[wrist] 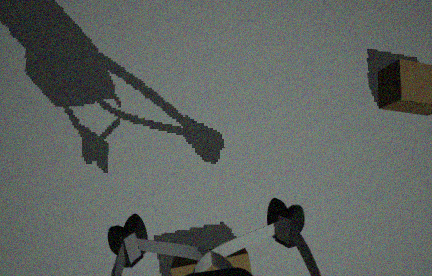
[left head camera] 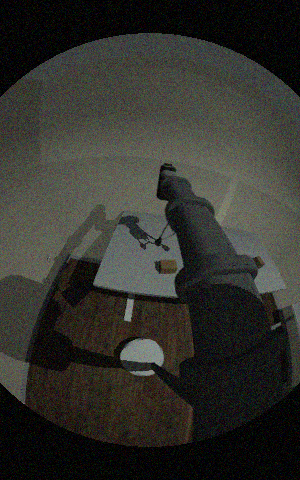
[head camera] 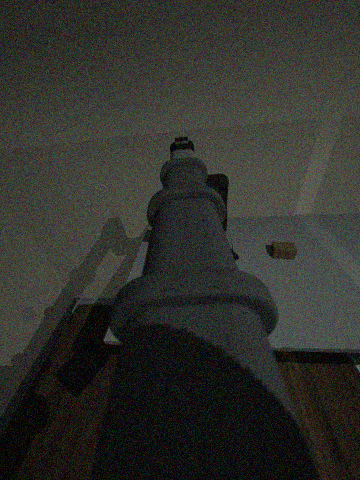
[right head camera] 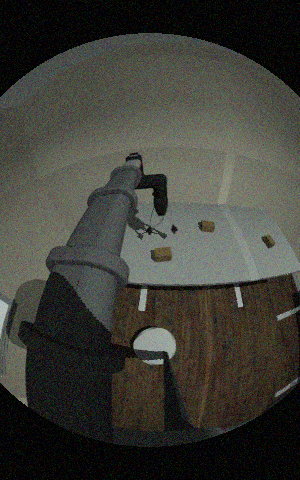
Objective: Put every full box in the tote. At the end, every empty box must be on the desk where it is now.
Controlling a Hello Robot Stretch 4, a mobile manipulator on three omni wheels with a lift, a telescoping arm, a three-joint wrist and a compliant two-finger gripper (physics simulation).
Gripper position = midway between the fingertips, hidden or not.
In view: the gripper [wrist: 207,222] and a dark tote [head camera: 77,373].
